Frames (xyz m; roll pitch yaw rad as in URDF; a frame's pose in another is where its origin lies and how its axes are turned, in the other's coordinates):
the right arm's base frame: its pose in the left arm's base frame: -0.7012 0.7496 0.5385 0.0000 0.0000 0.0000
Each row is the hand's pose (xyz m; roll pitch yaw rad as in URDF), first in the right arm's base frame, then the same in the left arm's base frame.
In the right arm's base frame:
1: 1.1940 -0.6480 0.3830 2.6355 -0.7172 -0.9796
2: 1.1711 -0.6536 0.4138 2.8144 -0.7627 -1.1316
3: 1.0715 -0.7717 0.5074 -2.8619 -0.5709 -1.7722
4: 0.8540 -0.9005 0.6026 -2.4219 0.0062 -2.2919
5: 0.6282 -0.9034 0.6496 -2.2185 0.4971 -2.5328
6: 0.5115 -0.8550 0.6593 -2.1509 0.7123 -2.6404
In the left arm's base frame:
1: 0.4928 0.1016 0.9215 2.6355 -0.7172 -0.9796
2: 0.4699 0.0960 0.9523 2.8144 -0.7627 -1.1316
3: 0.3703 -0.0221 1.0459 -2.8619 -0.5709 -1.7722
4: 0.1528 -0.1509 1.1411 -2.4219 0.0062 -2.2919
5: -0.0730 -0.1538 1.1881 -2.2185 0.4971 -2.5328
6: -0.1897 -0.1054 1.1978 -2.1509 0.7123 -2.6404

